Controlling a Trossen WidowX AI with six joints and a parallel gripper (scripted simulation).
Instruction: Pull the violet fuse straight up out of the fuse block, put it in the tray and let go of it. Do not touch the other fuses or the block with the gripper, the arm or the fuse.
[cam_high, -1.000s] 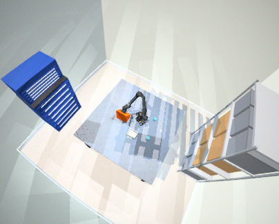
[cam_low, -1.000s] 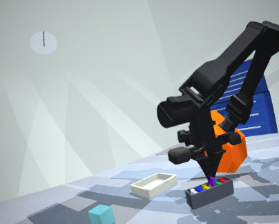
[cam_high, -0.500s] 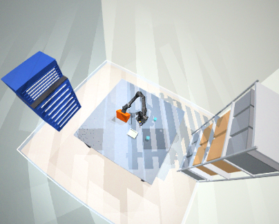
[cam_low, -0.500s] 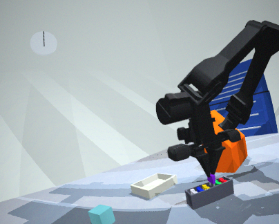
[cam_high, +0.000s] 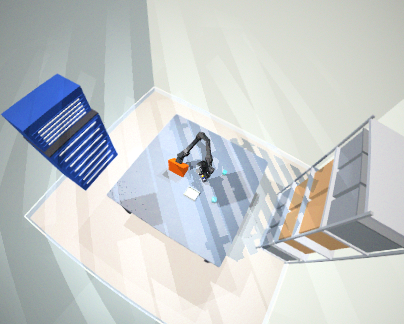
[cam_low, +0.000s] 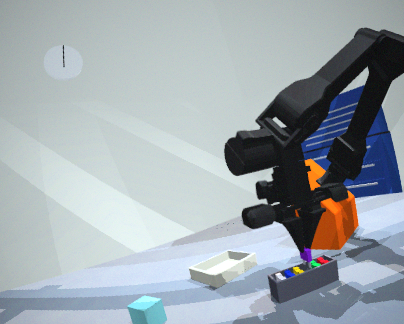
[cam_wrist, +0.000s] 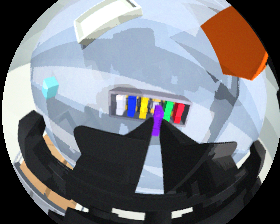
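Right now my gripper tip is 1 cm past the cream tray, 23 cm to the left of it and 7 cm above it. From my gripper tip the other things lie so: cyan cube 22 cm ahead, 19 cm to the right, 5 cm below; violet fuse 1 cm below.
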